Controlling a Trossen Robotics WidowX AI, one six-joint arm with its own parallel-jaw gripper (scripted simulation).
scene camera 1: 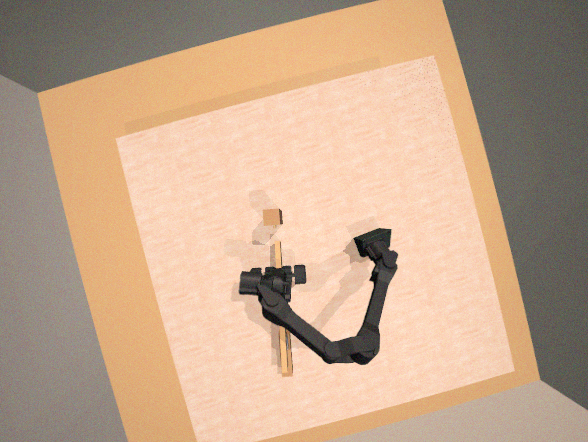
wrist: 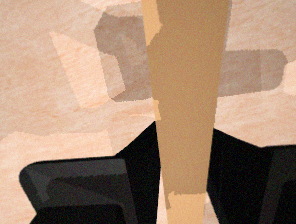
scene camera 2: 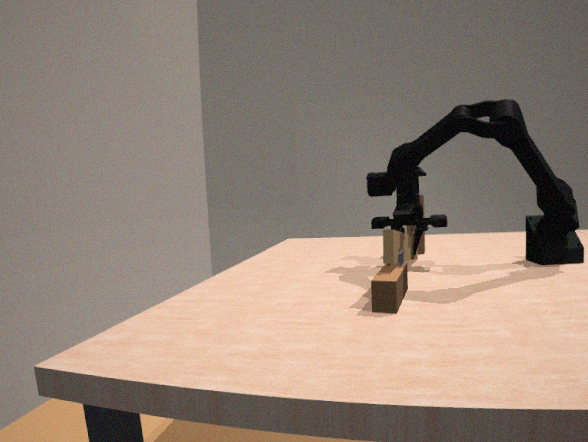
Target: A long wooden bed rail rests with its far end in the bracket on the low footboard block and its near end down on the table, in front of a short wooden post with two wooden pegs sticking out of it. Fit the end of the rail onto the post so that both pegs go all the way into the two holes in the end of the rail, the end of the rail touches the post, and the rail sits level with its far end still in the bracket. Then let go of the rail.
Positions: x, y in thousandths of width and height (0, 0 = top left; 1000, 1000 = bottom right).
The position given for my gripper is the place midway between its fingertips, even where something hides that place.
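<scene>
Scene camera 2 shows a wooden bed rail (scene camera 2: 671, 549) and my gripper (scene camera 2: 698, 576). In the wrist view, both the rail (wrist: 623, 234) and my gripper (wrist: 586, 560) are visible.
</scene>
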